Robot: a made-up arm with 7 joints. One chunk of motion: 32 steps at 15 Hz.
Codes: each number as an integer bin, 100 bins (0 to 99) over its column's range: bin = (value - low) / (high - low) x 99, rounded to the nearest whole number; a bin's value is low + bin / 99 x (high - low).
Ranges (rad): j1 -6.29..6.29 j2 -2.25..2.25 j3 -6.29..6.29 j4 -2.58..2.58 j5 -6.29..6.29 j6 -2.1..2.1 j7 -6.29..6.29
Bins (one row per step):
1: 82 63 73 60 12 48 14
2: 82 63 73 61 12 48 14
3: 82 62 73 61 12 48 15
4: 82 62 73 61 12 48 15
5: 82 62 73 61 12 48 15
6: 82 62 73 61 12 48 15
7: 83 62 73 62 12 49 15
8: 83 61 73 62 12 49 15
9: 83 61 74 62 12 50 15
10: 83 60 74 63 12 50 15
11: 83 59 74 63 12 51 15
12: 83 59 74 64 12 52 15
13: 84 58 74 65 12 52 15
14: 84 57 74 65 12 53 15
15: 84 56 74 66 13 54 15
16: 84 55 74 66 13 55 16
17: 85 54 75 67 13 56 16
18: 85 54 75 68 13 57 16
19: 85 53 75 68 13 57 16
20: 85 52 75 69 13 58 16
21: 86 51 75 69 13 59 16
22: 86 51 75 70 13 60 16
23: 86 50 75 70 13 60 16
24: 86 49 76 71 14 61 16
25: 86 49 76 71 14 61 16
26: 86 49 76 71 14 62 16
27: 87 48 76 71 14 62 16
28: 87 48 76 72 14 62 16
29: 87 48 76 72 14 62 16
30: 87 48 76 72 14 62 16
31: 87 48 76 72 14 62 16
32: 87 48 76 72 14 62 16
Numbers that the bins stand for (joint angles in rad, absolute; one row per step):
1: 4.1298 0.6136 2.9862 0.5473 -4.7652 -0.0636 -4.5110
2: 4.1298 0.6136 2.9862 0.5994 -4.7652 -0.0636 -4.5110
3: 4.1298 0.5682 2.9862 0.5994 -4.7652 -0.0636 -4.3839
4: 4.1298 0.5682 2.9862 0.5994 -4.7652 -0.0636 -4.3839
5: 4.1298 0.5682 2.9862 0.5994 -4.7652 -0.0636 -4.3839
6: 4.1298 0.5682 2.9862 0.5994 -4.7652 -0.0636 -4.3839
7: 4.2569 0.5682 2.9862 0.6515 -4.7652 -0.0212 -4.3839
8: 4.2569 0.5227 2.9862 0.6515 -4.7652 -0.0212 -4.3839
9: 4.2569 0.5227 3.1132 0.6515 -4.7652 0.0212 -4.3839
10: 4.2569 0.4773 3.1132 0.7036 -4.7652 0.0212 -4.3839
11: 4.2569 0.4318 3.1132 0.7036 -4.7652 0.0636 -4.3839
12: 4.2569 0.4318 3.1132 0.7558 -4.7652 0.1061 -4.3839
13: 4.3839 0.3864 3.1132 0.8079 -4.7652 0.1061 -4.3839
14: 4.3839 0.3409 3.1132 0.8079 -4.7652 0.1485 -4.3839
15: 4.3839 0.2955 3.1132 0.8600 -4.6381 0.1909 -4.3839
16: 4.3839 0.2500 3.1132 0.8600 -4.6381 0.2333 -4.2569
17: 4.5110 0.2045 3.2403 0.9121 -4.6381 0.2758 -4.2569
18: 4.5110 0.2045 3.2403 0.9642 -4.6381 0.3182 -4.2569
19: 4.5110 0.1591 3.2403 0.9642 -4.6381 0.3182 -4.2569
20: 4.5110 0.1136 3.2403 1.0164 -4.6381 0.3606 -4.2569
21: 4.6381 0.0682 3.2403 1.0164 -4.6381 0.4030 -4.2569
22: 4.6381 0.0682 3.2403 1.0685 -4.6381 0.4455 -4.2569
23: 4.6381 0.0227 3.2403 1.0685 -4.6381 0.4455 -4.2569
24: 4.6381 -0.0227 3.3674 1.1206 -4.5110 0.4879 -4.2569
25: 4.6381 -0.0227 3.3674 1.1206 -4.5110 0.4879 -4.2569
26: 4.6381 -0.0227 3.3674 1.1206 -4.5110 0.5303 -4.2569
27: 4.7652 -0.0682 3.3674 1.1206 -4.5110 0.5303 -4.2569
28: 4.7652 -0.0682 3.3674 1.1727 -4.5110 0.5303 -4.2569
29: 4.7652 -0.0682 3.3674 1.1727 -4.5110 0.5303 -4.2569
30: 4.7652 -0.0682 3.3674 1.1727 -4.5110 0.5303 -4.2569
31: 4.7652 -0.0682 3.3674 1.1727 -4.5110 0.5303 -4.2569
32: 4.7652 -0.0682 3.3674 1.1727 -4.5110 0.5303 -4.2569

